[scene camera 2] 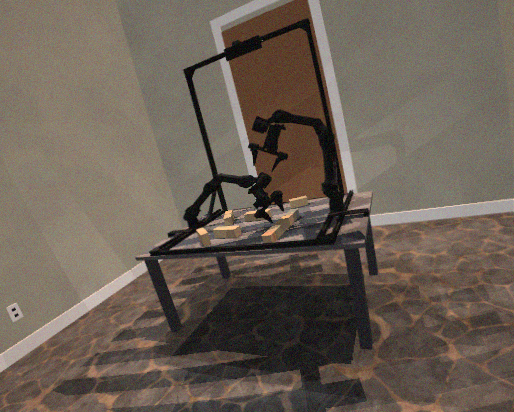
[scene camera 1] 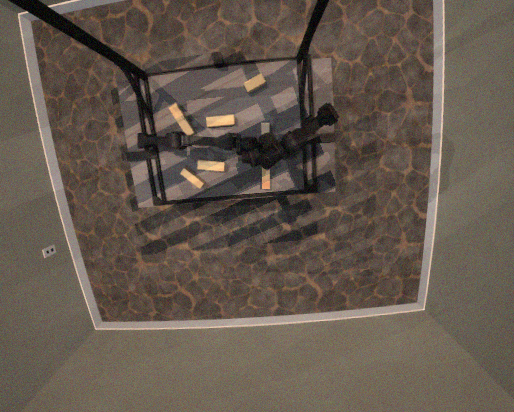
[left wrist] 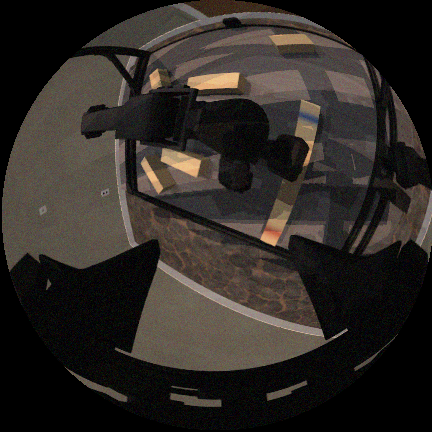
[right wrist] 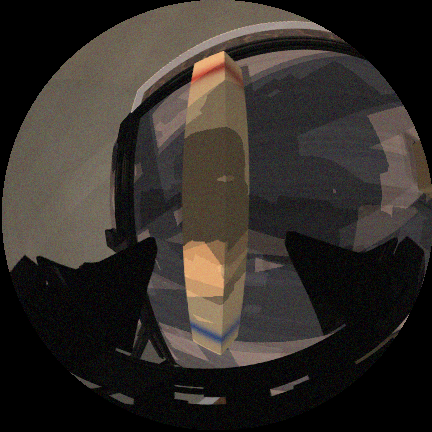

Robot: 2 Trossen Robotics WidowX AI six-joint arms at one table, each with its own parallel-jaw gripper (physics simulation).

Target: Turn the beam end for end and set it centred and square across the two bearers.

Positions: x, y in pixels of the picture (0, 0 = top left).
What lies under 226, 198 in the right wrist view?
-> A beam.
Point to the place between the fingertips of my right gripper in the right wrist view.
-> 222, 241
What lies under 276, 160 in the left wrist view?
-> My right gripper.
